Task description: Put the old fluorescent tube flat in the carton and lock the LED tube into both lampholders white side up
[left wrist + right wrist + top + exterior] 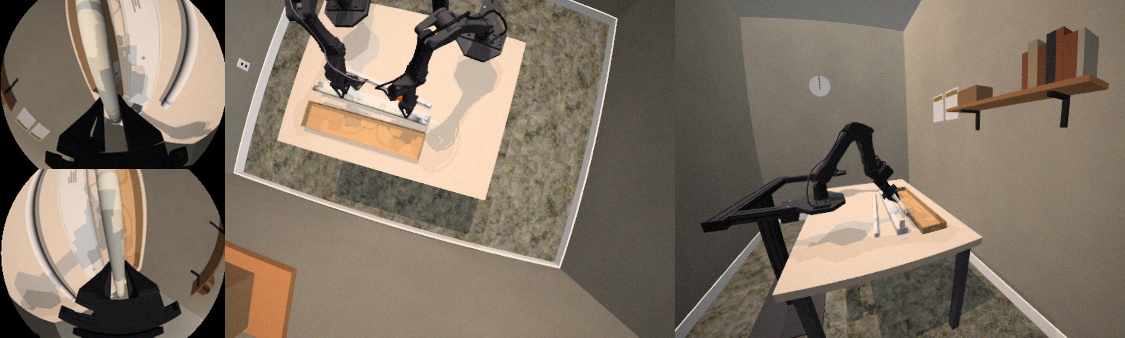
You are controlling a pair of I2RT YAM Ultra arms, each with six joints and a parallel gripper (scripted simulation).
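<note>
Right now the carton is 13 cm ahead of my right hand, 11 cm to the left of it and 9 cm below it. Round my right hand: light fixture (2 cm behind, 12 cm to the left, 6 cm below); then LED tube (13 cm behind, 13 cm to the left, 10 cm below); then old fluorescent tube (1 cm ahead, 12 cm to the left).
</note>
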